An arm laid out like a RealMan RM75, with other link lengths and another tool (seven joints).
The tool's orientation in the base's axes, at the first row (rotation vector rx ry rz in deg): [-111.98, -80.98, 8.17]
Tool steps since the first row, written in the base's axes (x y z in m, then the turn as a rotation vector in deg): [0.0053, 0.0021, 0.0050, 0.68, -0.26, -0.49]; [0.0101, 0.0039, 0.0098, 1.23, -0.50, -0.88]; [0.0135, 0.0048, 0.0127, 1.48, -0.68, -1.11]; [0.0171, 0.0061, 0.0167, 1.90, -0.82, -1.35]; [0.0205, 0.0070, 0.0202, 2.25, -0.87, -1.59]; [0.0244, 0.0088, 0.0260, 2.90, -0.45, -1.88]
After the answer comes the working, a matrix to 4 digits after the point.
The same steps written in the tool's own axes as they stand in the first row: [0.0054, 0.0009, -0.0052, -0.11, 0.87, -0.08]; [0.0104, 0.0015, -0.0102, -0.21, 1.57, -0.17]; [0.0134, 0.0023, -0.0135, -0.34, 1.93, -0.20]; [0.0171, 0.0026, -0.0176, -0.37, 2.43, -0.28]; [0.0203, 0.0030, -0.0213, -0.35, 2.85, -0.30]; [0.0252, 0.0024, -0.0266, 0.18, 3.48, -0.19]
The tool's axes in the first row as the columns of a matrix, in the base's axes (rounded; the answer above uses it unrounded):
[0.3957, 0.7881, -0.4716]
[0.8664, -0.1500, 0.4763]
[0.3047, -0.5970, -0.7421]

